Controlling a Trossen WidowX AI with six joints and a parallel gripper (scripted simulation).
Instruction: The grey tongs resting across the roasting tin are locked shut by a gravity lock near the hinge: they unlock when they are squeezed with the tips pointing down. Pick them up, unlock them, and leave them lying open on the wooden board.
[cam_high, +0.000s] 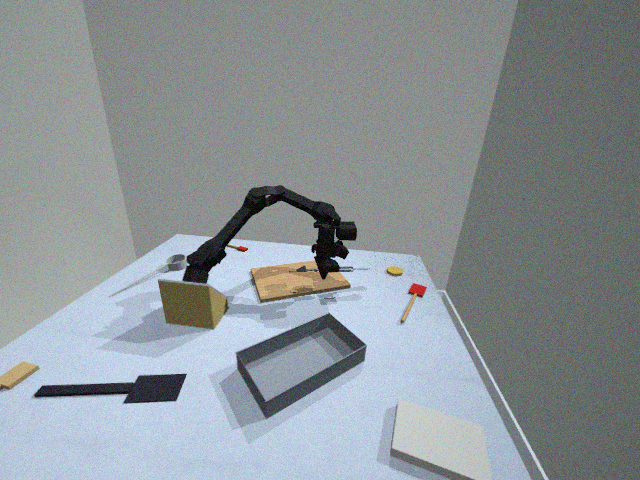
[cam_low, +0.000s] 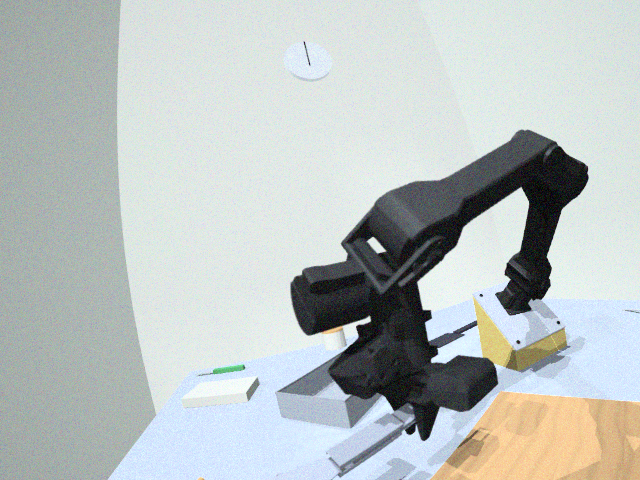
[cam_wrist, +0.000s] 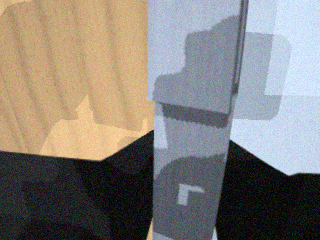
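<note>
The wooden board lies 110 mm behind my gripper tip, 80 mm to the left of it and 60 mm below it. The rest, counted from my gripper tip: roasting tin (350 mm to the right, 40 mm below, 20 mm ahead); then pale slab (490 mm to the right, 340 mm ahead, 60 mm below); then red spatula (350 mm ahead, 60 mm to the left, 60 mm below).
</note>
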